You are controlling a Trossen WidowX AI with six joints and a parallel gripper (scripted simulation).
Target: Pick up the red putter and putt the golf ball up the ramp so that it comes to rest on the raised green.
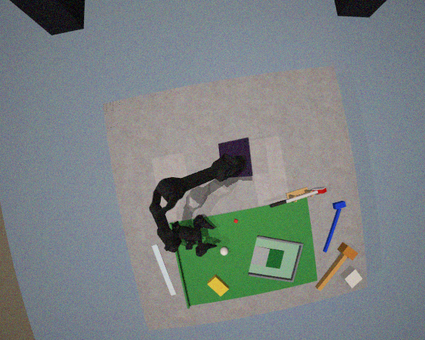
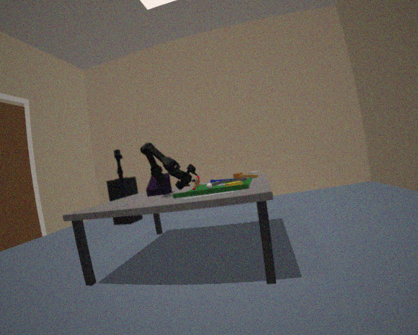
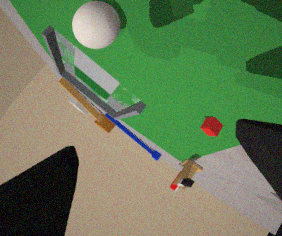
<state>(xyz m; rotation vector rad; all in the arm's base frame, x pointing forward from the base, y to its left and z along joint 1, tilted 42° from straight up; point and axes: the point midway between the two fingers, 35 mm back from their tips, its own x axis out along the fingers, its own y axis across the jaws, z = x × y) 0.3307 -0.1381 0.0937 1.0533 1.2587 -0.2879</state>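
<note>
My gripper tip is now 11 cm to the right of the red block, 7 cm above it and 5 cm past it. From my gripper tip the other things lie so: white bar: 29 cm to the right, 20 cm ahead, 8 cm below; yellow block: 29 cm ahead, 6 cm below, 1 cm to the right; green mat: 16 cm to the left, 14 cm ahead, 8 cm below.
</note>
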